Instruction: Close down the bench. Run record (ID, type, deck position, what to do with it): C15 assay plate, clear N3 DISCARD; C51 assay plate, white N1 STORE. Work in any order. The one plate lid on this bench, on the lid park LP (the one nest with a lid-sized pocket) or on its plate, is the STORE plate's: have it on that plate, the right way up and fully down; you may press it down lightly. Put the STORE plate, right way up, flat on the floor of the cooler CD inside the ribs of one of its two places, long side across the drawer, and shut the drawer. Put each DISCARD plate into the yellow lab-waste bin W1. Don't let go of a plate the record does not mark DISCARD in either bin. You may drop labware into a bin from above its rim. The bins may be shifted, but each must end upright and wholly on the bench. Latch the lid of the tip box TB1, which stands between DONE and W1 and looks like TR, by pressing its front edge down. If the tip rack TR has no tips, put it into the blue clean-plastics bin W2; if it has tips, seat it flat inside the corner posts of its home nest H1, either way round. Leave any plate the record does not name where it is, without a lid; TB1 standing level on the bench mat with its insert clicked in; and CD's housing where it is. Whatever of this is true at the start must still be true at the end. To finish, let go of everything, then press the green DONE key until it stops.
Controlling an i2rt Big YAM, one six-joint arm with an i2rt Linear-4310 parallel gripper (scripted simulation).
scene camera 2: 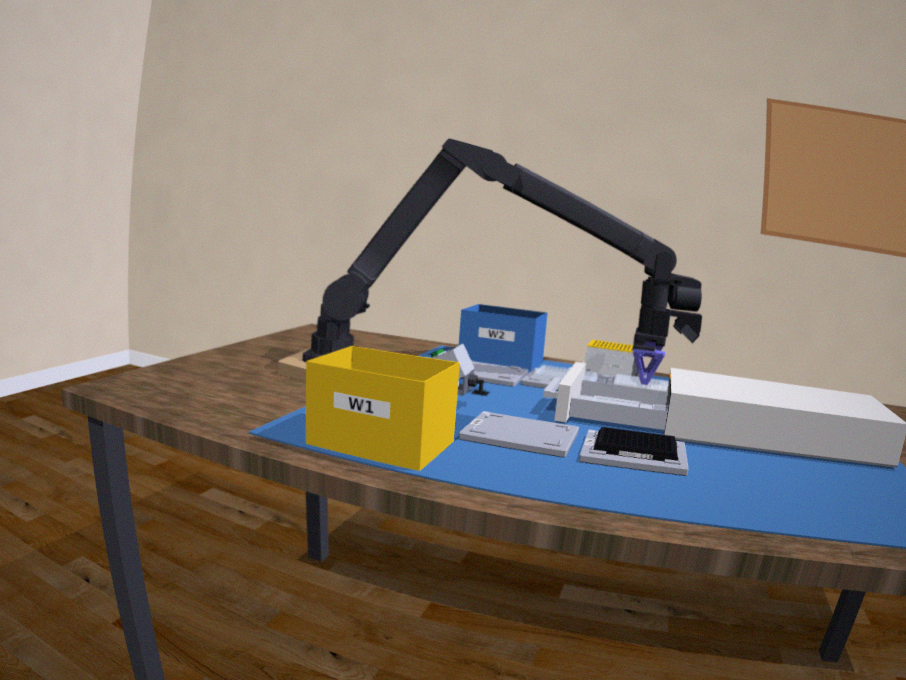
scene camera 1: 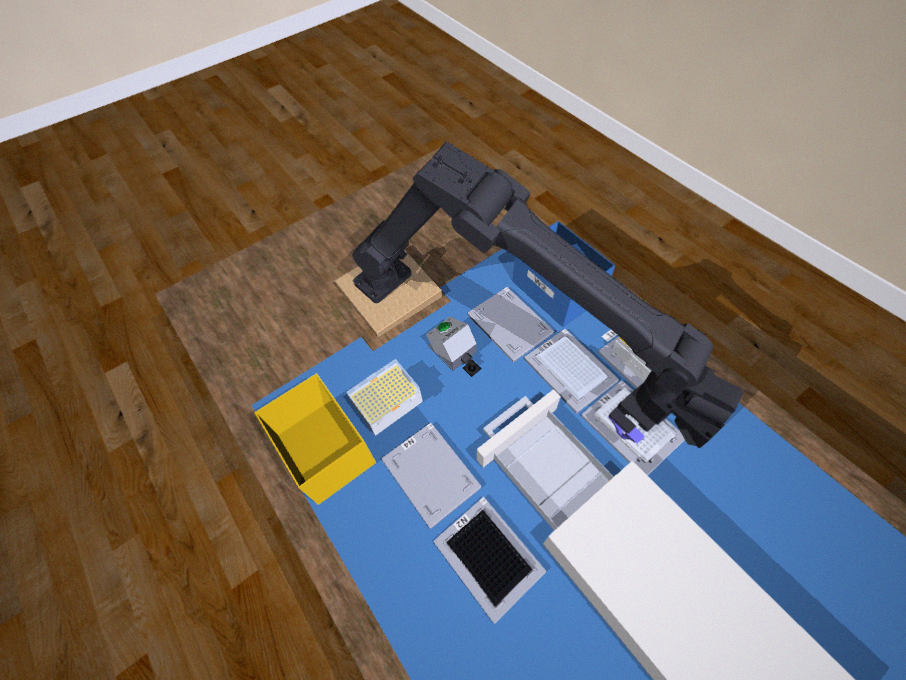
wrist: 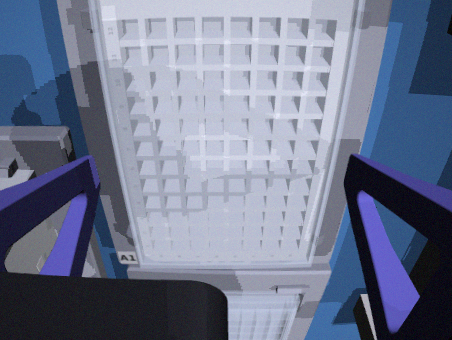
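A yellow bin W1 is out of frame in the wrist view, while my gripper shows in the wrist view (221, 169). Both scene camera 1 and scene camera 2 show my gripper and the yellow bin W1. For the yellow bin W1, (scene camera 2: 399, 409) and (scene camera 1: 298, 478) are the same spot. For my gripper, (scene camera 2: 647, 349) and (scene camera 1: 621, 427) are likewise the same spot.
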